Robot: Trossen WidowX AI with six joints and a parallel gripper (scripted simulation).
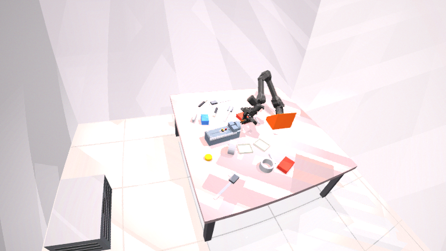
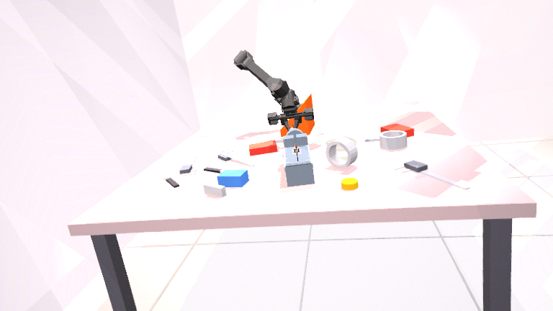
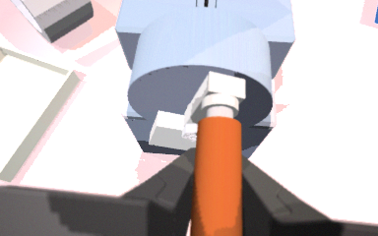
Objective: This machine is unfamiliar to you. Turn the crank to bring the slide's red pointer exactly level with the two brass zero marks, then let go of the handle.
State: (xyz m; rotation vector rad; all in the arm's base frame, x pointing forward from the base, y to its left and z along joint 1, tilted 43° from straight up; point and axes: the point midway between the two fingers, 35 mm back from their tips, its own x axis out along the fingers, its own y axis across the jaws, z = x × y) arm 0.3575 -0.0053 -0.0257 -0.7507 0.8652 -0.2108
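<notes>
The red pointer lies 140 mm ahead of my gripper tip, 30 mm to the left of it and 10 mm below it. Round my gripper tip: orange handle: 20 mm behind, 20 mm above; yellow disc: 320 mm ahead, 200 mm to the left, 90 mm below; blue block: 230 mm ahead, 190 mm to the right, 80 mm below.
</notes>
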